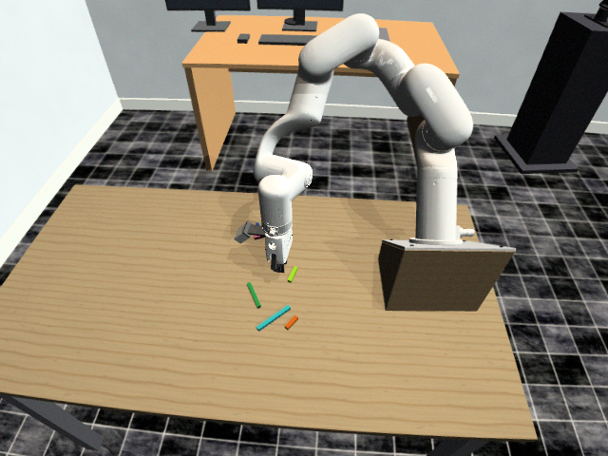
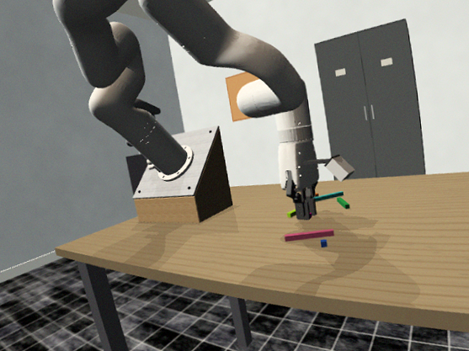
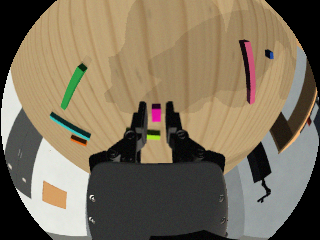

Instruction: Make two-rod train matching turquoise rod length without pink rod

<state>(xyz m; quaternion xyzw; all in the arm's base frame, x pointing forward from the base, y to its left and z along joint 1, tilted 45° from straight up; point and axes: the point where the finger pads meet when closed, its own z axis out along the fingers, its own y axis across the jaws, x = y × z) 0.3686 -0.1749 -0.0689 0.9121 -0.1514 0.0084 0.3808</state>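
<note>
My hand is 2 cm above the magenta rod. Also, from my hand: lime rod: 3 cm to the left, 3 cm behind, 2 cm below; pink rod: 12 cm to the right, 3 cm ahead, 2 cm below; green rod: 9 cm to the left, 7 cm ahead, 2 cm below.
</note>
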